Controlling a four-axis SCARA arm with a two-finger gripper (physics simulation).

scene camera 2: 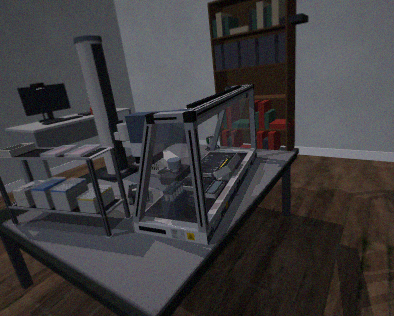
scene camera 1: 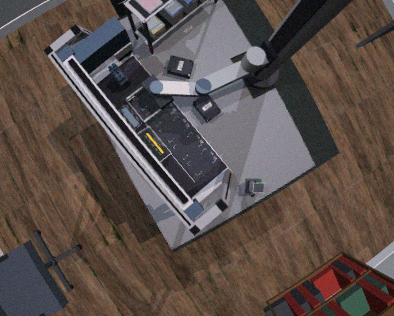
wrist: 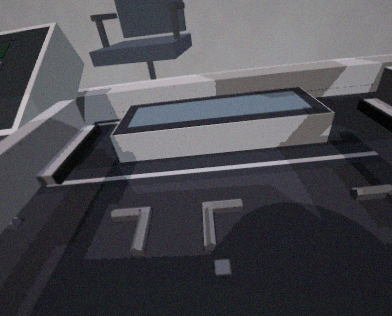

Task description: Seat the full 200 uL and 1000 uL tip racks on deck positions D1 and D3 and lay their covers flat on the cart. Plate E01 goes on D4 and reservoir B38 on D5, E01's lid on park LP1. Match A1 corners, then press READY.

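Note:
My gripper (wrist: 223,101) is open and empty above the dark deck (wrist: 165,295) (scene camera 1: 202,180); its fingers show at the left and right of the wrist view. In scene camera 1 the arm's end hides it. White corner brackets (wrist: 142,230) mark deck positions; their labels are unreadable. A yellow-marked rack (scene camera 1: 154,25) (scene camera 2: 96,198) and blue-marked racks (scene camera 2: 70,193) stand on the lower shelf of the cart (scene camera 2: 97,200). Pink-topped plates (scene camera 1: 149,4) (scene camera 2: 82,151) lie on its upper shelf. A black park block labelled LP1 (scene camera 1: 180,66) stands beside the deck. READY cannot be made out.
A white box with a blue window (wrist: 220,109) (scene camera 1: 131,116) stands on the deck's far side, beside a screen panel (wrist: 25,85) (scene camera 1: 155,143). An enclosure frame (scene camera 2: 196,175) surrounds the deck. Another black block (scene camera 1: 206,108) and a small grey device (scene camera 1: 256,187) stand outside it.

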